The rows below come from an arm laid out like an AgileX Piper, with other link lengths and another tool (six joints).
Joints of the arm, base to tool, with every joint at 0 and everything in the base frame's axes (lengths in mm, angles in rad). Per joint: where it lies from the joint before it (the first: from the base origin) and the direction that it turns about. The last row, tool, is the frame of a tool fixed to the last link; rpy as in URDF.
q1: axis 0 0 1 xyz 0.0 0.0 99.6
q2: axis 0 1 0 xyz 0.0 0.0 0.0
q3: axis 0 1 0 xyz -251.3 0.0 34.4
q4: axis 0.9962 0 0.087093 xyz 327.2 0.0 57.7
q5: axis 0 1 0 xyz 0.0 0.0 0.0
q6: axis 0.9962 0 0.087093 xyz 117.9 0.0 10.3
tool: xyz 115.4 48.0 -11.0 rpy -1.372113 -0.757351 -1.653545
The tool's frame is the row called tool.
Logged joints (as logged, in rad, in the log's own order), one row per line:
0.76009, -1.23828, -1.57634, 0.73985, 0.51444, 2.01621
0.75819, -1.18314, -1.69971, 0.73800, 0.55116, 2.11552
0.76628, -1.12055, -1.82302, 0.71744, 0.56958, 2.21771
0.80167, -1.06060, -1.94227, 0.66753, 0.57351, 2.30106
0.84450, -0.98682, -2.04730, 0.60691, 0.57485, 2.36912
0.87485, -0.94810, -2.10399, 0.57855, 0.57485, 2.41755
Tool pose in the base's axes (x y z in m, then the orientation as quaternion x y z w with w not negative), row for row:
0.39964, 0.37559, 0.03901, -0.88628, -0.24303, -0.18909, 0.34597
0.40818, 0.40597, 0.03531, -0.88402, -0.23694, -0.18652, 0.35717
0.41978, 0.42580, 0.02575, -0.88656, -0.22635, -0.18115, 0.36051
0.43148, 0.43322, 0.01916, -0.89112, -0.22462, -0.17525, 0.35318
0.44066, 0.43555, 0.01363, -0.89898, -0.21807, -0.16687, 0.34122
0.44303, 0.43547, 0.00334, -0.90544, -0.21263, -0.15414, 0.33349
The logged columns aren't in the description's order. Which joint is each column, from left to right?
Columns, left to right: q5, q6, q3, q4, q1, q2.
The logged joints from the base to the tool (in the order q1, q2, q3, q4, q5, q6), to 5 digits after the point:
0.51444, 2.01621, -1.57634, 0.73985, 0.76009, -1.23828
0.55116, 2.11552, -1.69971, 0.73800, 0.75819, -1.18314
0.56958, 2.21771, -1.82302, 0.71744, 0.76628, -1.12055
0.57351, 2.30106, -1.94227, 0.66753, 0.80167, -1.06060
0.57485, 2.36912, -2.04730, 0.60691, 0.84450, -0.98682
0.57485, 2.41755, -2.10399, 0.57855, 0.87485, -0.94810

